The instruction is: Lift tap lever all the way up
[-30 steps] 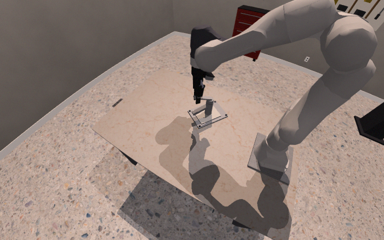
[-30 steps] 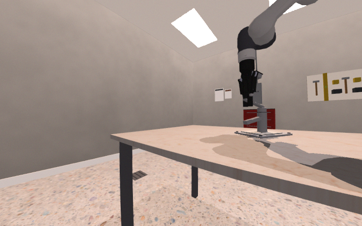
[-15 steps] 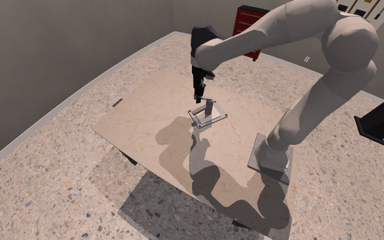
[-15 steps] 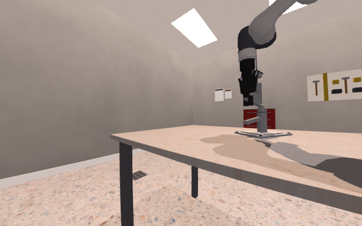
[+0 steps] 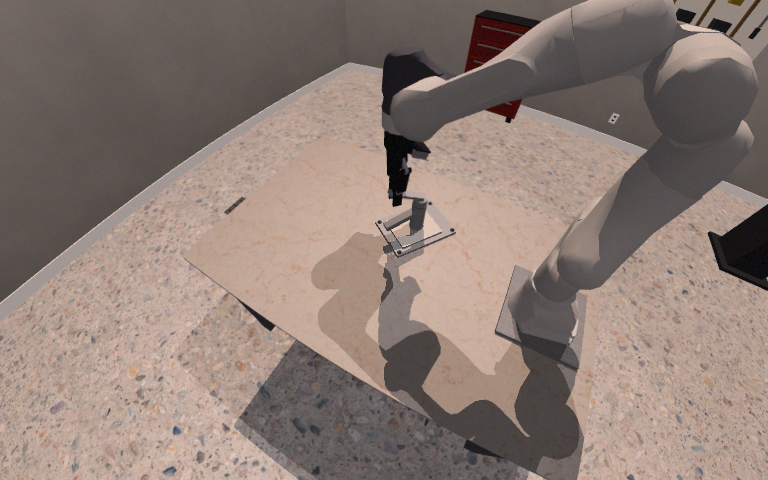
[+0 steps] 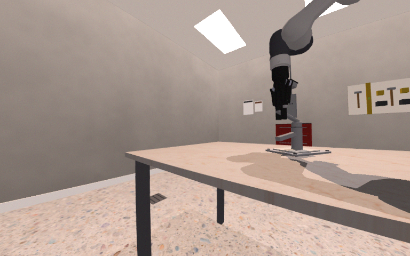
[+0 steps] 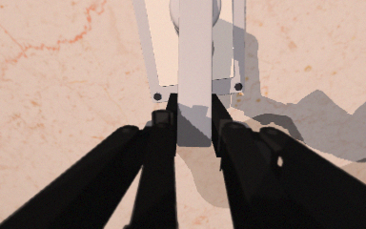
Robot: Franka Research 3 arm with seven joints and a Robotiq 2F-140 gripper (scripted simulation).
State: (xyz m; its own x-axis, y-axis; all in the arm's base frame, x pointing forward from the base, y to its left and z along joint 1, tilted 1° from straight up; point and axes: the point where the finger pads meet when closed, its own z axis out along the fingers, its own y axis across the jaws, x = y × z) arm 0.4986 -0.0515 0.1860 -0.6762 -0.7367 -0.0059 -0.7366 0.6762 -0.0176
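Right now the lever is 30 mm to the right of my hand, 20 mm below it and 20 mm behind it.
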